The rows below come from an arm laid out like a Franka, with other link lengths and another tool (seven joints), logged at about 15 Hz.
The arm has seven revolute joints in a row. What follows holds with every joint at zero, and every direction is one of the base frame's. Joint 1 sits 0.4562 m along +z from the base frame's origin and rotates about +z. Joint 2 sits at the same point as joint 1 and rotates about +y. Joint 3 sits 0.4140 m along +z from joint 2 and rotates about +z. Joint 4 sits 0.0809 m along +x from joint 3 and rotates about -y. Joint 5 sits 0.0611 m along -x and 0.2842 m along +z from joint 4 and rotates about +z. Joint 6 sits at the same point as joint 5 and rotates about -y. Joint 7 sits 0.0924 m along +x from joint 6 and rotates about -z. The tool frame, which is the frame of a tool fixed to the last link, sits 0.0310 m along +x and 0.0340 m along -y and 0.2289 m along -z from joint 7; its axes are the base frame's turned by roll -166.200, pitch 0.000 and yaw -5.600 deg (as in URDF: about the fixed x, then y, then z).
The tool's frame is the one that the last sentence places.
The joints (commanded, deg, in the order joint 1, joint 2, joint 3, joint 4, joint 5, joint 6, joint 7), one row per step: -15.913 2.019 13.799 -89.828 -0.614 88.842 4.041; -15.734 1.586 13.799 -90.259 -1.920 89.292 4.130; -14.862 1.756 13.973 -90.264 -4.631 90.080 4.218; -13.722 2.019 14.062 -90.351 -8.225 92.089 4.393; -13.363 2.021 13.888 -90.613 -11.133 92.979 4.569; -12.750 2.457 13.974 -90.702 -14.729 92.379 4.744; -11.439 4.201 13.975 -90.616 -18.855 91.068 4.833; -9.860 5.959 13.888 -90.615 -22.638 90.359 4.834; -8.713 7.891 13.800 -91.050 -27.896 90.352 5.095; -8.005 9.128 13.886 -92.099 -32.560 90.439 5.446; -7.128 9.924 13.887 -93.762 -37.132 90.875 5.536; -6.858 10.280 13.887 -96.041 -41.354 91.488 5.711
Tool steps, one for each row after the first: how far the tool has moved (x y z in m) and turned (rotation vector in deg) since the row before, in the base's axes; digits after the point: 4 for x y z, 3 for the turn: -0.0012 -0.0033 0.0025 -1.427 -0.391 0.141; 0.0048 -0.0021 0.0023 -2.680 -0.557 1.087; 0.0103 -0.0032 0.0049 -3.528 -1.659 1.398; 0.0031 -0.0090 0.0036 -2.899 -0.664 0.279; 0.0005 -0.0079 -0.0005 -3.506 1.005 0.578; 0.0049 -0.0057 -0.0105 -3.815 2.716 1.144; 0.0078 -0.0018 -0.0099 -3.504 2.173 1.620; 0.0104 -0.0093 -0.0094 -4.950 1.815 1.523; 0.0061 -0.0081 -0.0072 -4.497 1.563 1.361; 0.0049 -0.0050 -0.0061 -4.430 1.515 2.062; 0.0011 -0.0081 -0.0060 -4.136 1.510 1.656
